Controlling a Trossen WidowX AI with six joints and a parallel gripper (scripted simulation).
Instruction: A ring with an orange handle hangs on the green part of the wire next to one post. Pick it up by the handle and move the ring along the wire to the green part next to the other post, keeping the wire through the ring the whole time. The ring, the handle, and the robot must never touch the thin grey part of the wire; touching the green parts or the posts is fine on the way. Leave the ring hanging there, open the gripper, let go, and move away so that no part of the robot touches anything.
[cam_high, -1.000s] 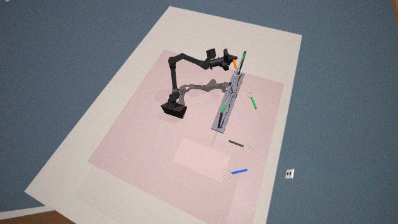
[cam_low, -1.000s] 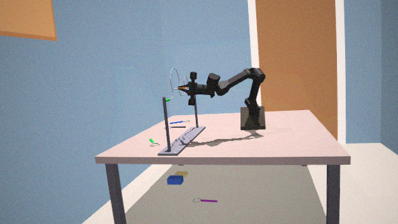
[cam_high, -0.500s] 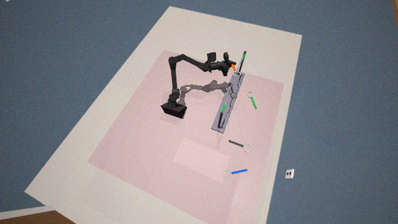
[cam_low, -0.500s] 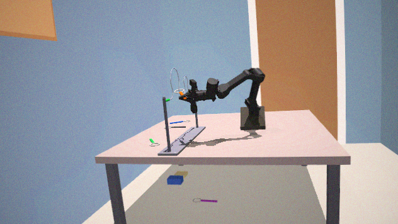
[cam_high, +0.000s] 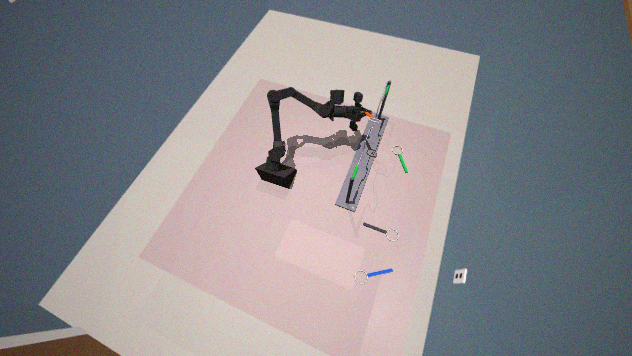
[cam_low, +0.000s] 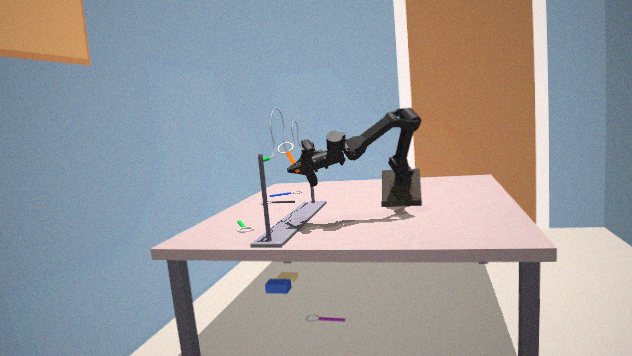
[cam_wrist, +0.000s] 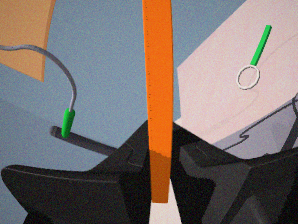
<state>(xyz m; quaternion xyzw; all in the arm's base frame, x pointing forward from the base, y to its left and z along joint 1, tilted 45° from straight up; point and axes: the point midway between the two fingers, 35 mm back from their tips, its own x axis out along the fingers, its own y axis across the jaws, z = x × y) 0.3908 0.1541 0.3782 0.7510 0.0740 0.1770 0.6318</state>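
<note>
Now: the orange-handled ring 7 cm to the right of my gripper tip and 5 cm above it. Also, from my gripper tip: green-handled ring 22 cm below, 22 cm ahead, 8 cm to the right; then purple-handled ring 72 cm below, 28 cm to the right, 3 cm behind; then dark-handled ring 53 cm to the right, 22 cm below, 19 cm ahead.
</note>
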